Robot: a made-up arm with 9 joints. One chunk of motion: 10 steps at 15 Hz.
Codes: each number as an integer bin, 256 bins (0 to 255) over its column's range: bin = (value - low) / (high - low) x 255, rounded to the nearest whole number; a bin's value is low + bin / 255 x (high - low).
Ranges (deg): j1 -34..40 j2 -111..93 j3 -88..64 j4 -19..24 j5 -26..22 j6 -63..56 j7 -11..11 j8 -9..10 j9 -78..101
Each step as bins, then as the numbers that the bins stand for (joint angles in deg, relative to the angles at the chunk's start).
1 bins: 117 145 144 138 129 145 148 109 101
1 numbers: -0.05 5.00 -2.16 4.27 -1.72 4.67 1.77 -0.88 -7.10
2 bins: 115 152 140 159 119 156 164 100 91
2 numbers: -0.63 10.60 -4.55 7.81 -3.60 9.80 3.15 -1.55 -14.12
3 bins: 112 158 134 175 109 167 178 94 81
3 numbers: -1.50 15.40 -8.13 10.51 -5.48 14.93 4.36 -2.00 -21.14
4 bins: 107 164 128 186 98 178 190 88 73
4 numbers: -2.95 20.20 -11.70 12.36 -7.55 20.07 5.39 -2.44 -26.76
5 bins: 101 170 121 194 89 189 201 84 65
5 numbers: -4.69 25.00 -15.87 13.71 -9.25 25.20 6.34 -2.74 -32.37
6 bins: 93 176 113 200 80 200 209 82 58
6 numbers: -7.01 29.80 -20.64 14.73 -10.94 30.33 7.03 -2.89 -37.29
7 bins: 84 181 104 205 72 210 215 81 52
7 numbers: -9.62 33.80 -26.01 15.57 -12.45 35.00 7.55 -2.96 -41.50
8 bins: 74 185 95 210 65 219 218 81 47
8 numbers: -12.53 37.00 -31.37 16.41 -13.76 39.20 7.81 -2.96 -45.01
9 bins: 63 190 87 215 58 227 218 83 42
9 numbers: -15.72 41.00 -36.14 17.25 -15.08 42.93 7.81 -2.82 -48.52
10 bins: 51 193 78 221 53 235 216 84 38
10 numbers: -19.20 43.40 -41.51 18.27 -16.02 46.67 7.64 -2.74 -51.33
